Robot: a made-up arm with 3 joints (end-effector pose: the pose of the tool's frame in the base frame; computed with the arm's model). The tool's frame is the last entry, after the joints.
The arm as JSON. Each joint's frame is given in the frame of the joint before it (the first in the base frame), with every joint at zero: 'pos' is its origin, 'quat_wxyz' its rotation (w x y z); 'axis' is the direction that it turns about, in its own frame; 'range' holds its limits. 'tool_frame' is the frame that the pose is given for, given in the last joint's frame.
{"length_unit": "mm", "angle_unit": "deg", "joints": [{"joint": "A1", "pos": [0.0, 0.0, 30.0], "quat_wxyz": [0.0, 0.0, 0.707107, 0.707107], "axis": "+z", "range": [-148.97, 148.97]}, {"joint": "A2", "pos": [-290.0, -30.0, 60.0], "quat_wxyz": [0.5, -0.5, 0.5, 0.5], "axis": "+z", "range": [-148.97, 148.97]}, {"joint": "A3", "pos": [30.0, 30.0, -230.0], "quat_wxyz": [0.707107, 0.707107, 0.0, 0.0], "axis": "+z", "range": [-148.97, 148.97]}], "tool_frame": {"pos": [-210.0, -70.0, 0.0], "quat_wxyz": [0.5, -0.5, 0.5, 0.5]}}
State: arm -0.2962 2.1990 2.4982
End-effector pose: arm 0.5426 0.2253 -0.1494 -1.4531 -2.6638 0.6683
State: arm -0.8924 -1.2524 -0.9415
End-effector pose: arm 0.3797 0.0785 0.2917 1.3257 -1.3126 -0.7441
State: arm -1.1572 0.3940 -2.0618
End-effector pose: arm 0.1763 0.0094 0.3278 1.5607 -0.3248 1.3083
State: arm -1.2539 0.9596 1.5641
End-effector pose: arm 0.5679 0.0280 0.2520 -1.8367 -1.6638 -0.2671
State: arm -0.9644 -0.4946 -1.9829
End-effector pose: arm 0.1993 0.0018 0.2480 1.9987 -1.0944 0.6590
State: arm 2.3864 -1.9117 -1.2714
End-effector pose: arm -0.3265 -0.0013 -0.1675 -1.1135 0.5806 -1.2883
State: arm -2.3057 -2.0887 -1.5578
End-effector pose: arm -0.1716 0.0128 0.2958 -1.7768 1.4437 -0.1834
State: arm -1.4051 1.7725 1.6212
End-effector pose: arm 0.5245 0.1115 0.3400 2.1413 2.1886 -0.3431
